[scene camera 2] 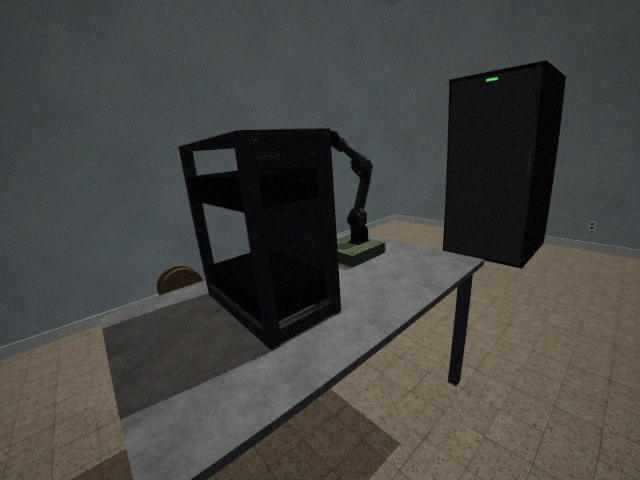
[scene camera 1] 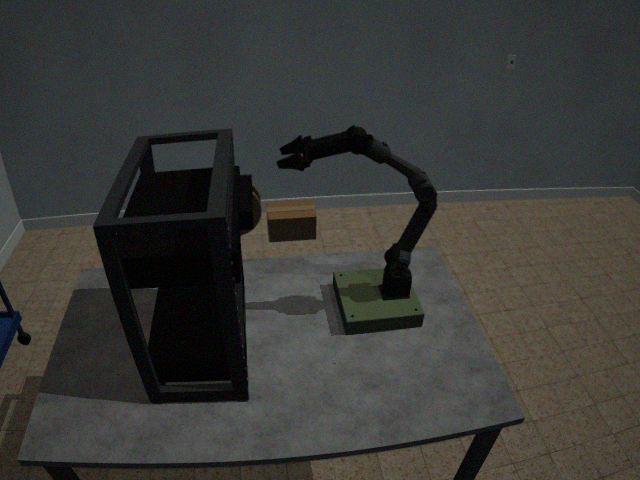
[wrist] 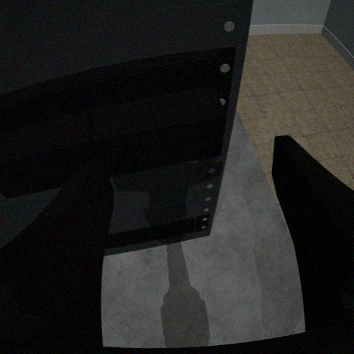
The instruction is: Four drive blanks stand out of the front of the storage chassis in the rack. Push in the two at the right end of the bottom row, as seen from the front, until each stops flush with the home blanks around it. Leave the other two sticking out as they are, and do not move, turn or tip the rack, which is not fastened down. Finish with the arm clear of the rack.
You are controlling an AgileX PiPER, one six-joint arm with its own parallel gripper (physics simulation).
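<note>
The dark rack (scene camera 1: 160, 222) (scene camera 2: 258, 232) (wrist: 241, 55) stands upright on the table. The black storage chassis (scene camera 1: 168, 271) (scene camera 2: 286, 187) sits in its upper part. Dark blanks (scene camera 1: 245, 201) stand out from its front. In the wrist view two dark blocks, a right one (wrist: 160, 107) and a left one (wrist: 45, 132), stand out side by side with a seam between them; it is too dark to tell how far each protrudes or its row. My gripper (scene camera 1: 279, 157) (wrist: 188, 164) is open and empty, in front of the rack near its top height, apart from it. The rack hides it in scene camera 2.
The arm stands on a green base (scene camera 1: 379, 315) (scene camera 2: 368, 251) on the grey table (scene camera 1: 361, 387) (scene camera 2: 289, 387). A cardboard box (scene camera 1: 291, 227) and a round brown object (scene camera 1: 256, 209) (scene camera 2: 178, 280) are beyond the table. A tall black cabinet (scene camera 2: 491, 170) stands behind on the floor.
</note>
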